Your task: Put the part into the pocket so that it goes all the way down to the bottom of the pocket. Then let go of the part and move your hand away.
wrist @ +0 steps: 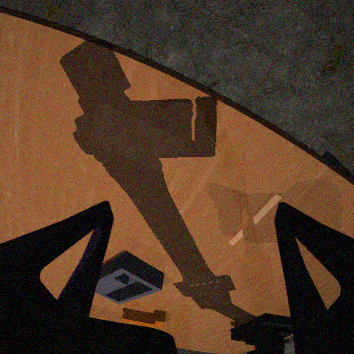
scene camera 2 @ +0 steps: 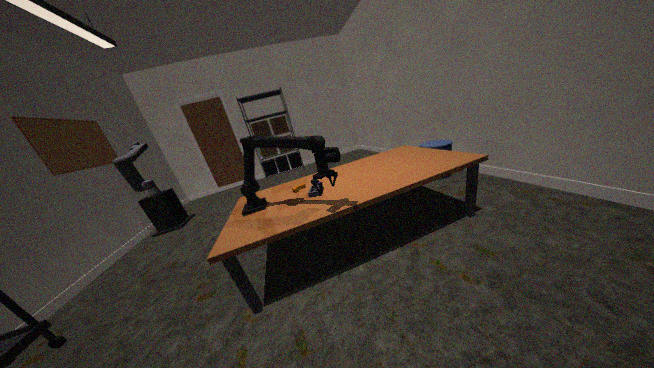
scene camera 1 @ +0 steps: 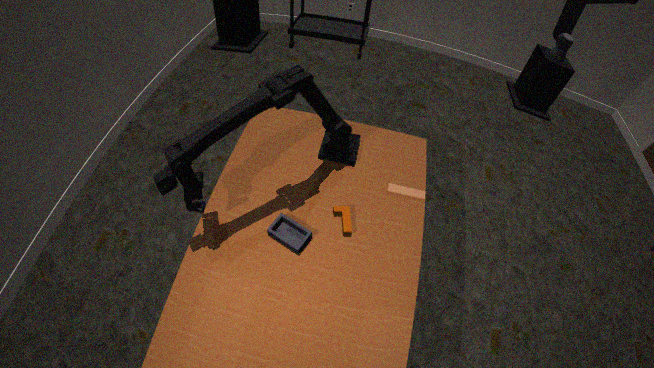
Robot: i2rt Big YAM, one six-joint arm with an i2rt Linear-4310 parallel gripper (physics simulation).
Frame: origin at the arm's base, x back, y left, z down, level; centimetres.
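Seen in the pictures: gripper, fingertip midpoint: (wrist: 191, 210) (scene camera 2: 327, 189) (scene camera 1: 201, 200); arm's base at its link origin: (wrist: 267, 334) (scene camera 2: 254, 204) (scene camera 1: 339, 145).
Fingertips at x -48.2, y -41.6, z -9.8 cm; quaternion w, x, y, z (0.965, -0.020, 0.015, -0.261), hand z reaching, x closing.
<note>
Offsets run from my fingertips to a thing's top centre. Level surfaces: height alone.
The orange L-shaped part @[dz +9.6, dx +13.0, dy +50.3 cm] (scene camera 1: 346, 223) (scene camera 2: 299, 188) (wrist: 140, 316) lies flat on the table, apart from the pocket. The pocket is a grey-blue rectangular block with raised walls @[dz +9.0, dx +2.4, dy +32.8 cm] (scene camera 1: 284, 243) (scene camera 2: 315, 190) (wrist: 145, 270); it stands beside the part, and the part is outside it. In the wrist view both show low down, left of centre, between the fingers in the picture. My gripper (scene camera 1: 198, 205) (wrist: 191, 210) is open and empty. It hangs above the table near its left edge in scene camera 1, well to the left of the pocket and farther from the part.
The arm's base (scene camera 1: 340, 148) (scene camera 2: 254, 205) stands on the wooden table @[dz +12.6 cm] (scene camera 1: 290, 310) (scene camera 2: 400, 170). A pale strip (scene camera 1: 406, 190) lies near the table's right edge. The arm's shadow crosses the table near the pocket. A dark pedestal (scene camera 1: 542, 75) (scene camera 2: 165, 210) stands on the floor away from the table.
</note>
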